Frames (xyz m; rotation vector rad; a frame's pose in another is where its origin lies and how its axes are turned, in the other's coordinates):
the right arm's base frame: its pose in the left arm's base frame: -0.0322 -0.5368 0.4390 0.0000 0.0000 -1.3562
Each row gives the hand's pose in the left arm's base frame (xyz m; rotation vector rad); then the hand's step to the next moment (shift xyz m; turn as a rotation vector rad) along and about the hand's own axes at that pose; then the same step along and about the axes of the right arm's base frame.
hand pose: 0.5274 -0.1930 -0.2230 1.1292 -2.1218 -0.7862
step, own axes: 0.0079 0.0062 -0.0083 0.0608 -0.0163 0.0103
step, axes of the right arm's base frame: 0.0055 -0.0018 0.0117 0.0505 -0.0387 -0.0045
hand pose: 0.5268 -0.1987 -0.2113 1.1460 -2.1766 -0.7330
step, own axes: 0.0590 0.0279 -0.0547 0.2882 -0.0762 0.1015
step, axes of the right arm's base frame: 0.0457 -0.0150 0.0703 0.2204 -0.2175 -0.0571
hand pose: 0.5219 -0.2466 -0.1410 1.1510 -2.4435 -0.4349
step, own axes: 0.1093 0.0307 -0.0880 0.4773 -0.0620 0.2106
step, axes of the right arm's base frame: 0.0657 -0.0565 0.1146 0.3089 -0.4121 -0.1034
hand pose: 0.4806 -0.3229 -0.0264 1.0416 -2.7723 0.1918
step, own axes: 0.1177 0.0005 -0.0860 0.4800 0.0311 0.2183
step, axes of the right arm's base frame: 0.0415 -0.0883 0.1083 0.2303 -0.4610 -0.1159
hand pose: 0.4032 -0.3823 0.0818 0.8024 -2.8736 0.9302
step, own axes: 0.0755 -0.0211 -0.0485 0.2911 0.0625 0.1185
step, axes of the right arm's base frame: 0.0093 -0.0656 0.0640 0.0979 -0.2938 -0.0825
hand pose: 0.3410 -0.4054 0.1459 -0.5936 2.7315 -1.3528
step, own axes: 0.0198 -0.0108 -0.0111 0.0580 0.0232 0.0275
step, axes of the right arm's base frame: 0.0007 -0.0176 0.0179 0.0161 -0.0605 -0.0272
